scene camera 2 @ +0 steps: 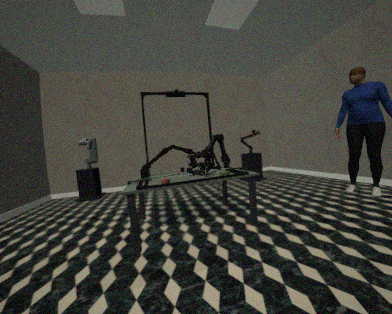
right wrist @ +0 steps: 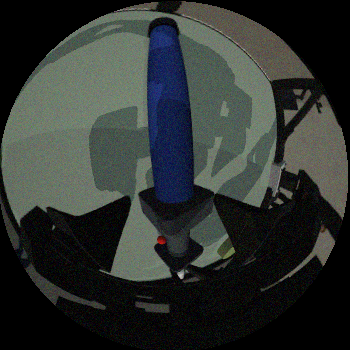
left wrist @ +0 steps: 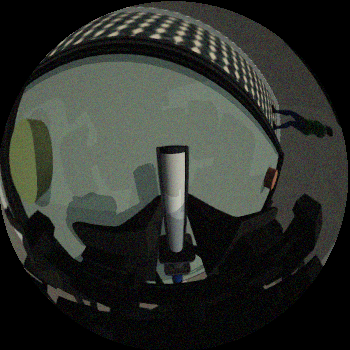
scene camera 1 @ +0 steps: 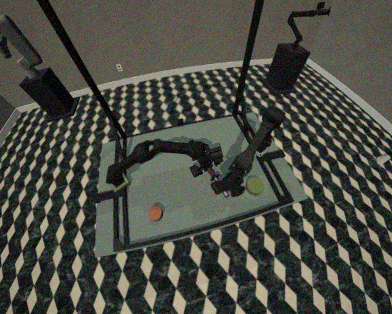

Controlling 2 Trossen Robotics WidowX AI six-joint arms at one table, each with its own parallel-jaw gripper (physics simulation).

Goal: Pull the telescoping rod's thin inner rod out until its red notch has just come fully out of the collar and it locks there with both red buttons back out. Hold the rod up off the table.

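Note:
The telescoping rod (scene camera 1: 212,176) hangs above the table (scene camera 1: 179,199) between my two grippers. My left gripper (scene camera 1: 223,187) (left wrist: 173,197) is shut on its thin white inner rod (left wrist: 173,192), whose black-capped end points away from the wrist camera. In the right wrist view the blue outer tube (right wrist: 169,114) runs up from a dark collar (right wrist: 176,212), with one red button (right wrist: 161,240) out on the grey neck below it. My right gripper (scene camera 1: 207,164) (right wrist: 172,199) is open, with its fingers spread wide on either side of the collar and not touching it.
A green disc (scene camera 1: 254,185) (left wrist: 27,159) lies on the table beside the left gripper. An orange disc (scene camera 1: 155,213) (left wrist: 270,178) lies near the front left. Black frame posts (scene camera 1: 243,78) rise from the table's back edge.

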